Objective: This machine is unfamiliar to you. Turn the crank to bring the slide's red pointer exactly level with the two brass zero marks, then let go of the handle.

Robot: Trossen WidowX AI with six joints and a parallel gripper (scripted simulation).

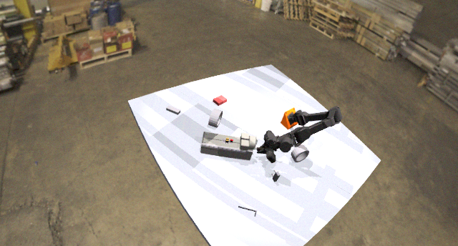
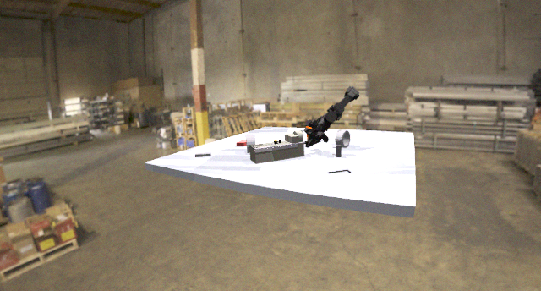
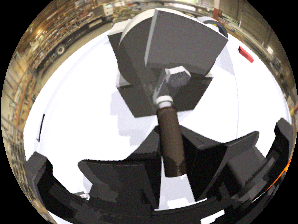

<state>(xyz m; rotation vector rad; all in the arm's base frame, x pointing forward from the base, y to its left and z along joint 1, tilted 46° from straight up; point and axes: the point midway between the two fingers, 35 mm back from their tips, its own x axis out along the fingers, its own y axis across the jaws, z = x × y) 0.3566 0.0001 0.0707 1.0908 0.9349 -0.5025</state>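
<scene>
The dark crank handle lies 3 cm above my gripper tip, 1 cm to the left of it and 1 cm behind it. Also, from my gripper tip: hex key: 27 cm ahead, 22 cm to the left, 3 cm below; red pointer: 11 cm to the right, 9 cm ahead, 5 cm above; small clip: 17 cm to the left, 4 cm ahead, 1 cm below.
</scene>
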